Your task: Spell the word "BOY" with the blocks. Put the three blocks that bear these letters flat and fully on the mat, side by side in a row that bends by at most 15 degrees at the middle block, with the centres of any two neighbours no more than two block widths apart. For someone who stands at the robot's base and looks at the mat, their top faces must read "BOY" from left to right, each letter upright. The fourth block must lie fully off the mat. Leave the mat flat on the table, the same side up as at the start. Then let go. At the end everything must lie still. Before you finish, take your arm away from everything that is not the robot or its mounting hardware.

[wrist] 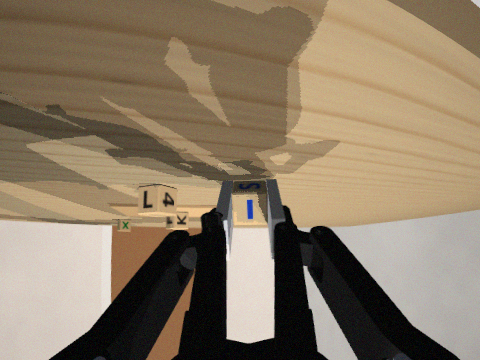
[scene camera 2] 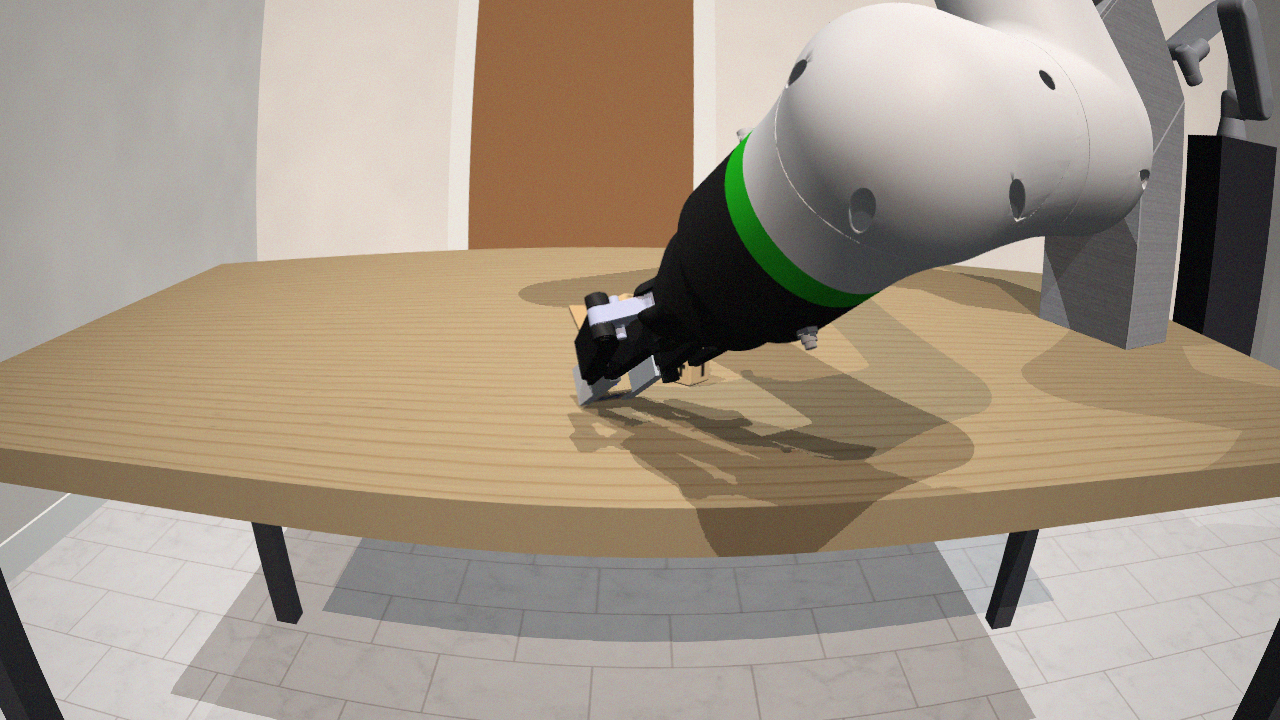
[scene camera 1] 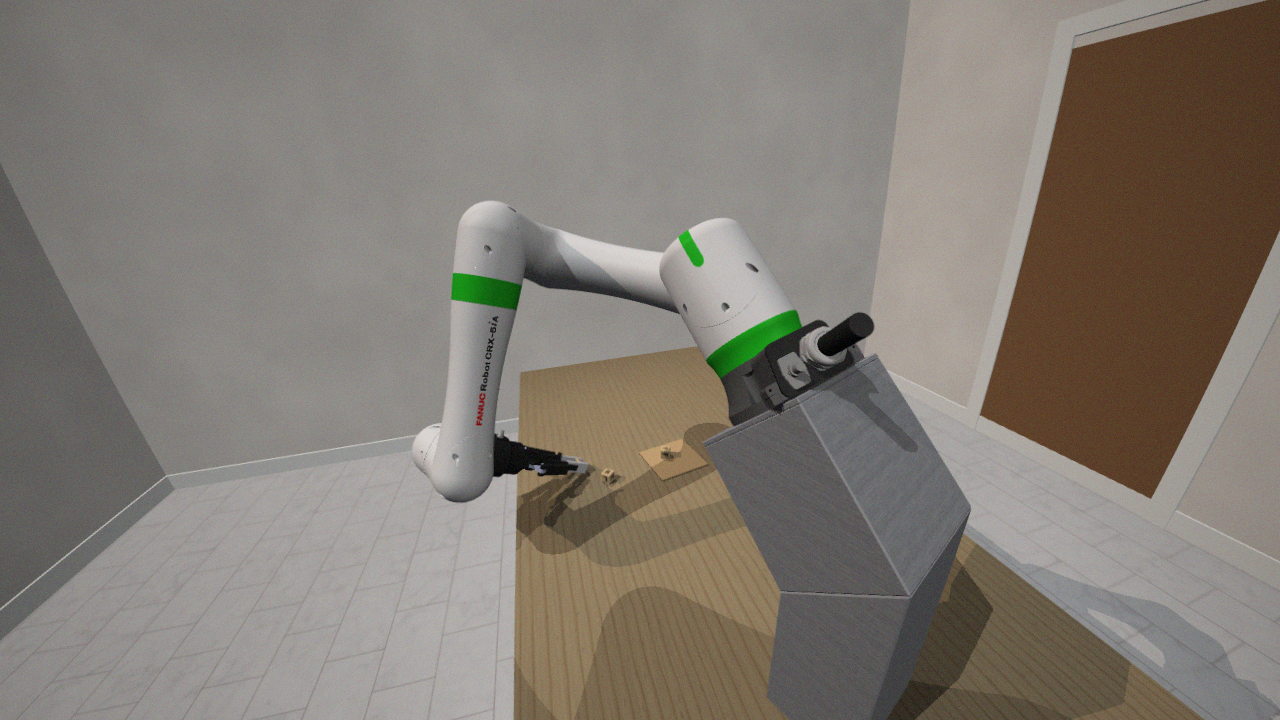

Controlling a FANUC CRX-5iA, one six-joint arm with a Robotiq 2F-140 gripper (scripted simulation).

Labels:
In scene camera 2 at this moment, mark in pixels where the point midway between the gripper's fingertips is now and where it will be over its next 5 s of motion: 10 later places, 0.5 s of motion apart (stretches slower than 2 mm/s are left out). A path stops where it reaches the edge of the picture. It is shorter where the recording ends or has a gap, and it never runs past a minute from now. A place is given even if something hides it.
My gripper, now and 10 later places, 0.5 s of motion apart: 602,384; 602,351; 601,317; 604,309; 606,297; 608,286; 612,259; 609,252; 607,248; 607,244; 609,241

